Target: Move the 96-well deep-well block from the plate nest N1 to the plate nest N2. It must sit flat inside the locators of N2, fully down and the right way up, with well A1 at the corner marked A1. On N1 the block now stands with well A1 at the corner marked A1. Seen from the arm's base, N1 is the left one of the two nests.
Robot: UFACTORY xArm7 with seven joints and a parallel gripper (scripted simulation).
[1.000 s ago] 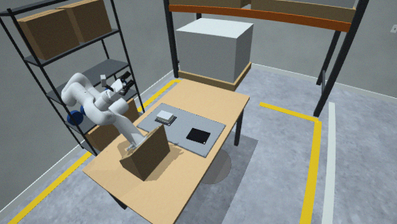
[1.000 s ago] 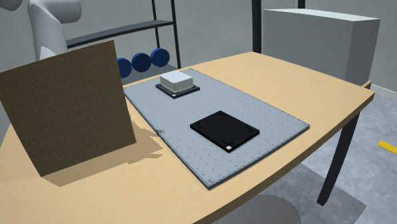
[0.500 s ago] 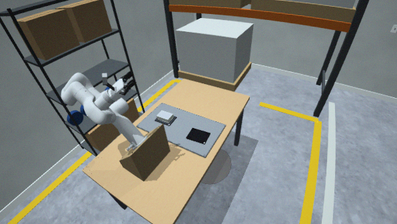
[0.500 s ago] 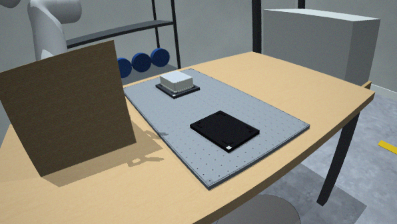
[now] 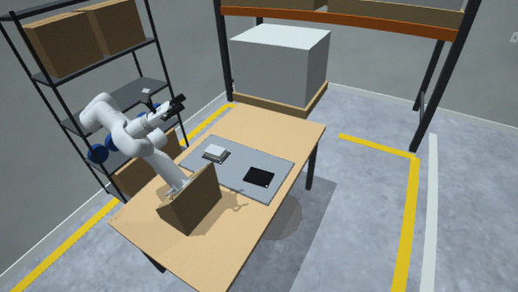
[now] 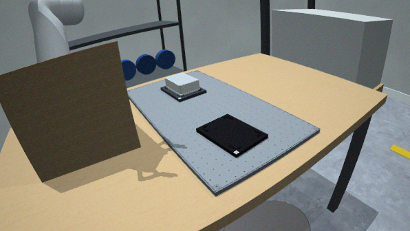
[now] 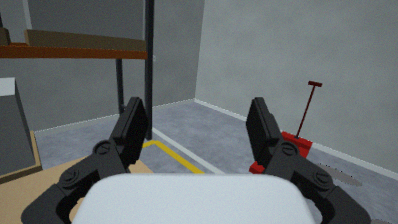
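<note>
The white deep-well block lies 310 mm ahead of my hand, 220 mm to the left of it and 620 mm below it. From my hand the other things lie so: black nest N2: 290 mm ahead, 150 mm to the right, 650 mm below; then nest N1: 310 mm ahead, 220 mm to the left, 650 mm below; then small white corner mark: 240 mm ahead, 230 mm to the right, 640 mm below.
</note>
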